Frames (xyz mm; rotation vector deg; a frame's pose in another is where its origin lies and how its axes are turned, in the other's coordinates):
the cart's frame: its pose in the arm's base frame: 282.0 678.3 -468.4 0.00 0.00 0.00
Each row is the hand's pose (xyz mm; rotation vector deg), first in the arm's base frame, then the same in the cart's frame.
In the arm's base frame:
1: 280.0 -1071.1 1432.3 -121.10 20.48 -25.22
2: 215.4 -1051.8 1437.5 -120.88 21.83 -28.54
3: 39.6 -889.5 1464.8 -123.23 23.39 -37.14
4: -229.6 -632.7 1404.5 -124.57 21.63 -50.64
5: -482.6 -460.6 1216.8 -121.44 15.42 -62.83
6: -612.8 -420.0 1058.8 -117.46 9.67 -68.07
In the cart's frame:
1: -2.0 -1749.4 1900.7 -121.10 20.48 -25.22
2: -66.6 -1730.1 1905.9 -120.88 21.83 -28.54
3: -242.4 -1567.8 1933.2 -123.23 23.39 -37.14
4: -511.6 -1311.0 1872.9 -124.57 21.63 -50.64
5: -764.6 -1138.9 1685.2 -121.44 15.42 -62.83
6: -894.8 -1098.3 1527.2 -117.46 9.67 -68.07

